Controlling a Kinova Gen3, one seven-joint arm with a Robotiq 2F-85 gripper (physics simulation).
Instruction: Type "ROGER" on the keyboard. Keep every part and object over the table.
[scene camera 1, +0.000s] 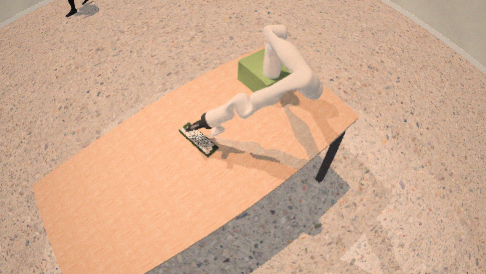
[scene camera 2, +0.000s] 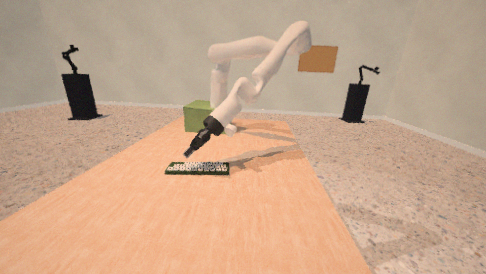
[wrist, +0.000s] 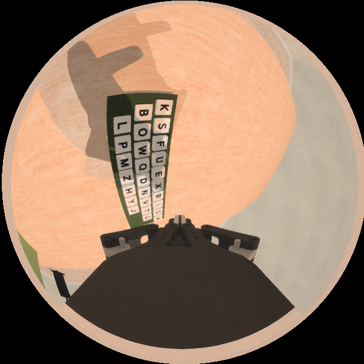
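Seen in the pictures: gripper, between the fingertips: (scene camera 1: 186, 130) (scene camera 2: 184, 156); arm's base, origin of its link: (scene camera 1: 271, 72).
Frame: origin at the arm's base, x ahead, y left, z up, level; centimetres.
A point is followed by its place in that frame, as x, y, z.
Observation:
The dark green keyboard (scene camera 1: 215, 149) @(47.5, 5.2, -12.9) (scene camera 2: 197, 173) @(52.4, -5.5, -13.2) (wrist: 120, 103) lies flat on the table with white lettered keys in three rows. In the wrist view the R key (wrist: 158, 195), O key (wrist: 142, 132), G key (wrist: 146, 217) and E key (wrist: 158, 174) show. R and E are in the right-hand row; O and G are in the middle row. My gripper (scene camera 1: 188, 128) @(51.6, -9.6, -7.3) (scene camera 2: 187, 155) @(51.6, -9.6, -7.3) (wrist: 179, 221) is shut and empty. Its tips are a little above the keyboard's back edge in scene camera 2, and beside the A and G end in the wrist view.
A green box (scene camera 1: 252, 72) @(7.0, -7.0, 0.3) (scene camera 2: 196, 117) @(6.1, -11.8, -5.0) stands at the arm's base on the wooden table (scene camera 1: 125, 190) @(94.6, -11.8, -13.9) (scene camera 2: 200, 225) @(74.4, -2.0, -13.9). The arm's shadow falls across the table beside the keyboard. Two black pedestals (scene camera 2: 80, 97) (scene camera 2: 355, 102) with small black arms stand on the floor beyond.

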